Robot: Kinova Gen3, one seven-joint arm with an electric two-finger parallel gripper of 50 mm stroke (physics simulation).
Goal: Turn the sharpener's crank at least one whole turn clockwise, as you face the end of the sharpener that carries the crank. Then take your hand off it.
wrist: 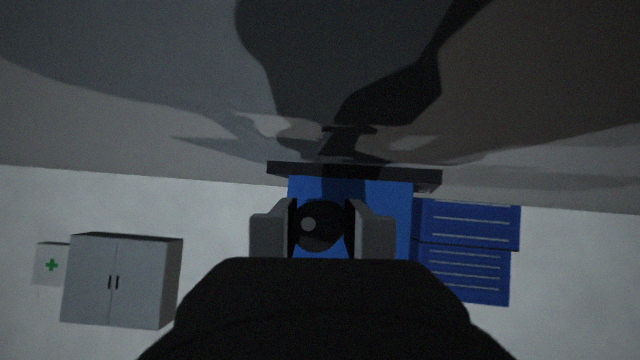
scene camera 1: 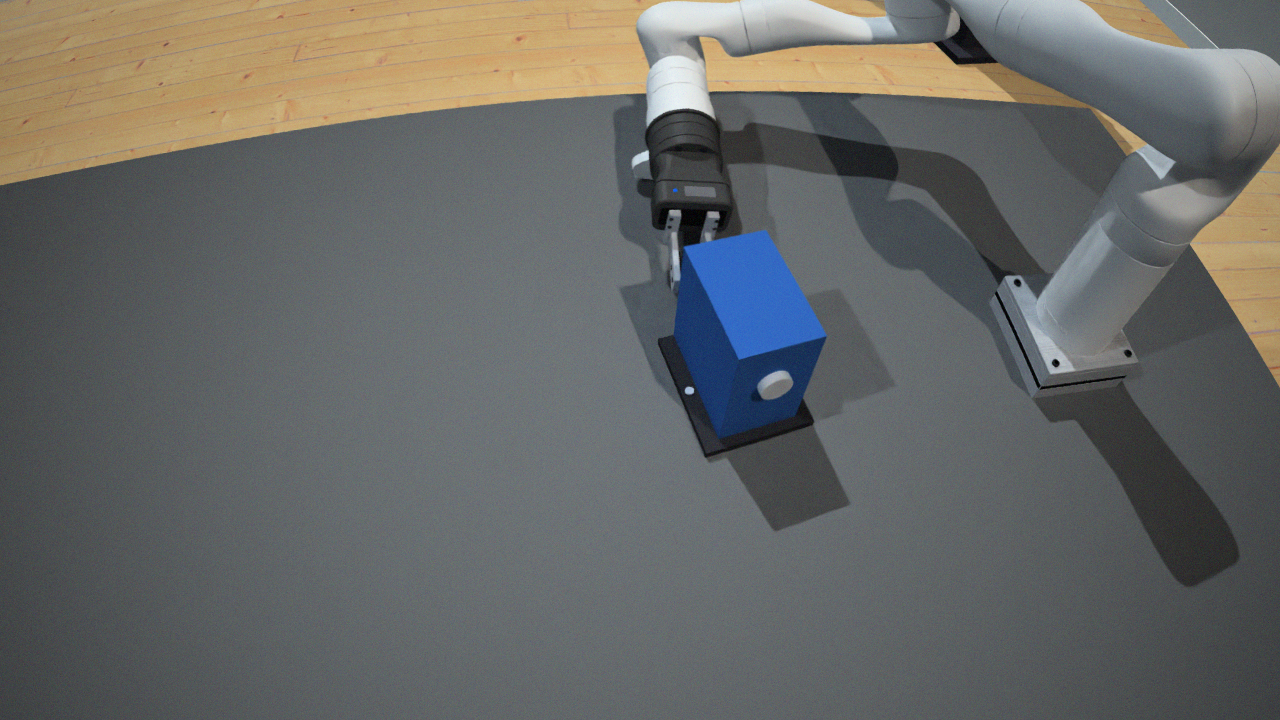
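Where they show: gripper, fingertip midpoint: (wrist: 320, 219); arm's base at its link origin: (scene camera 1: 1073, 320).
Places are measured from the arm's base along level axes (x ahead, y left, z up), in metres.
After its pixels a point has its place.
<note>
The sharpener is a tall blue box (scene camera 1: 751, 295) {z 0.081, x 0.372, y -0.059 m} (wrist: 387, 215) {z -0.020, x 0.344, y -0.122 m} on a thin black base (scene camera 1: 760, 437) {z -0.040, x 0.368, y 0.003 m} (wrist: 405, 174) {z -0.044, x 0.336, y -0.122 m}. In the scene view a white round disc (scene camera 1: 775, 385) {z 0.042, x 0.370, y 0.001 m} shows on its near end. The crank is on the far end, hidden there by the box. In the wrist view the crank's black round handle (wrist: 321, 235) {z -0.010, x 0.369, y -0.179 m}, with a grey spot on its end, stands in front of the blue end face. My gripper (scene camera 1: 688, 238) (wrist: 320, 219) {z -0.015, x 0.376, y -0.151 m} is shut on this handle, one finger on each side. The crank's arm is hidden behind the handle and gripper.
The sharpener stands on a dark grey table top (scene camera 1: 358, 402) {z -0.047, x 0.707, y -0.135 m}. My arm's base (scene camera 1: 1074, 367) {z -0.001, x 0.038, y 0.050 m} is bolted down to the right of it. In the wrist view a grey cabinet (wrist: 87, 280) and a blue drawer unit (wrist: 472, 272) show in the background.
</note>
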